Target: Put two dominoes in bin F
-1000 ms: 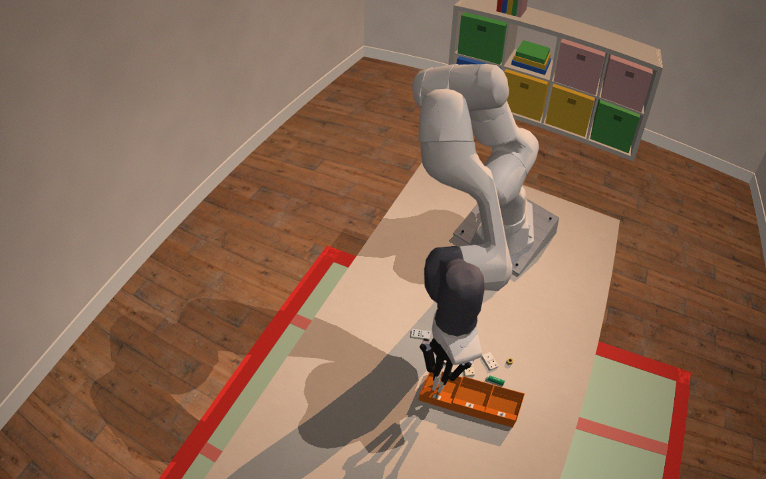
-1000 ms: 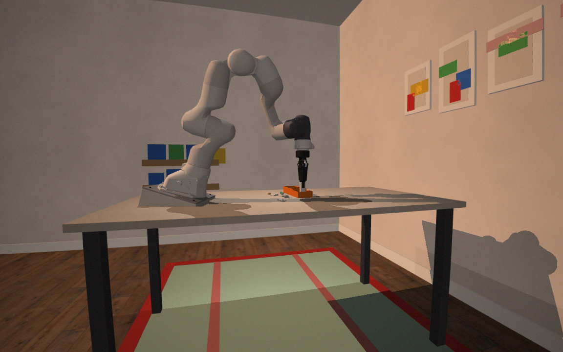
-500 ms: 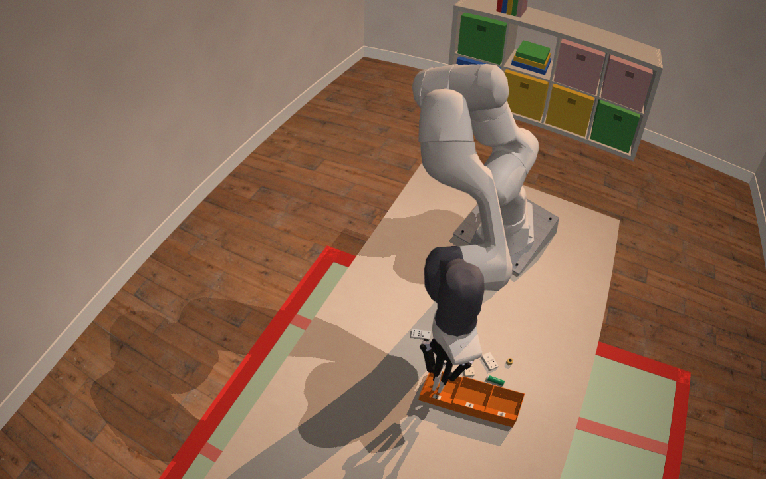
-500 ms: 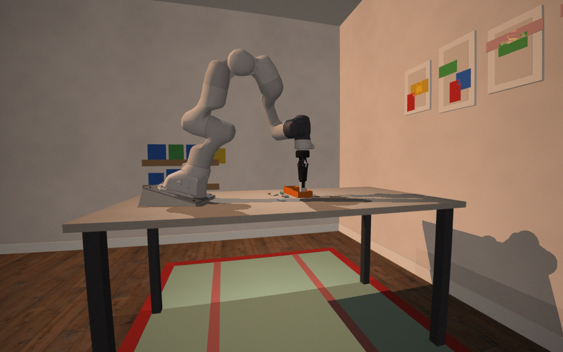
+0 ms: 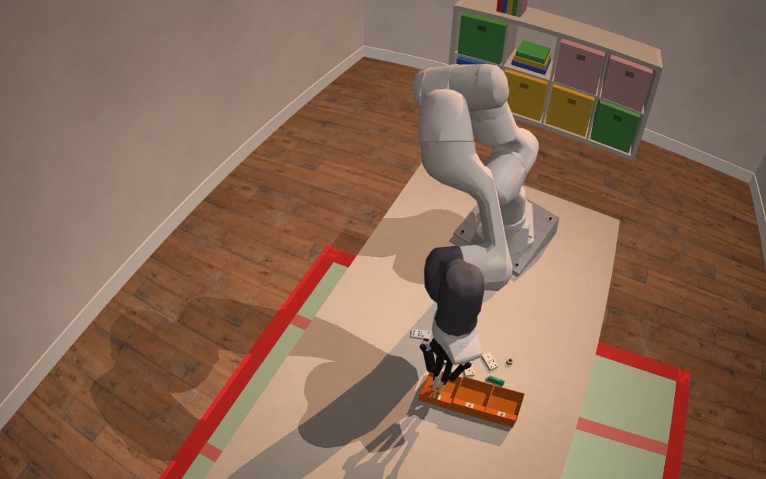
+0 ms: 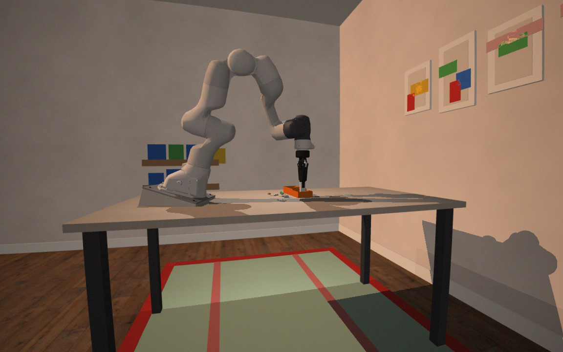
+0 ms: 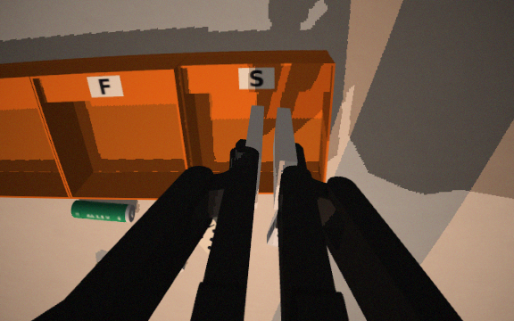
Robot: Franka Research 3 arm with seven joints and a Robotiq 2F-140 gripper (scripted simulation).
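The orange three-compartment bin lies 10 mm ahead of my hand, 90 mm to the left of it and 30 mm below it. The rest, counted from my hand: brass nut (140 mm behind, 160 mm to the left, 40 mm below); then green battery (70 mm behind, 140 mm to the left, 40 mm below); then grey ribbed item (90 mm behind, 40 mm below).
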